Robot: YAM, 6 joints.
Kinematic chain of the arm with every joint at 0, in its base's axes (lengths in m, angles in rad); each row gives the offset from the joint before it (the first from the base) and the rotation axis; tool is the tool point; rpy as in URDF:
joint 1: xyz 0 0 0.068 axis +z
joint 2: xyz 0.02 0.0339 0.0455 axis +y
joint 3: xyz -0.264 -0.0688 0 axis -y
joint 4: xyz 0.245 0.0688 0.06 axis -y
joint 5: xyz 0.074 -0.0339 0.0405 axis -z
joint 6: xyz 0.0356 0 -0.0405 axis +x
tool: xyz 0 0 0 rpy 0 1.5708 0
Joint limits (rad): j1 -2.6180..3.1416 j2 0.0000..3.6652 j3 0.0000..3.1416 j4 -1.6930..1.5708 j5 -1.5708..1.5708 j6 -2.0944..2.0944
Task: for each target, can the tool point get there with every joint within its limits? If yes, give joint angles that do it. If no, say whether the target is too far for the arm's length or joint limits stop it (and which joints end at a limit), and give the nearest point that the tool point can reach.
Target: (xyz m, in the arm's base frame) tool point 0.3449 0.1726 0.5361
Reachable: yes | joints 0.4059 1.9715 2.6080 -0.7781 -0.6802 1.1273
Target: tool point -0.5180 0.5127 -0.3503
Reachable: no: too far | nearest point -0.3883 0.3843 -0.2242 | short by 0.222 m
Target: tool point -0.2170 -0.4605 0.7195
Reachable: no: too far | nearest point -0.1761 -0.3736 0.6005 | short by 0.153 m
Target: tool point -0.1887 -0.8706 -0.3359
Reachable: no: too far | nearest point -0.1220 -0.5631 -0.1735 | short by 0.354 m
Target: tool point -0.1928 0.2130 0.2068
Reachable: yes | joints 2.3505 1.5063 0.9785 -0.6388 0.3646 0.8462
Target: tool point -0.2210 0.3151 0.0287
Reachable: yes | joints 2.1942 2.4041 1.4935 -0.9209 0.1269 -1.6369
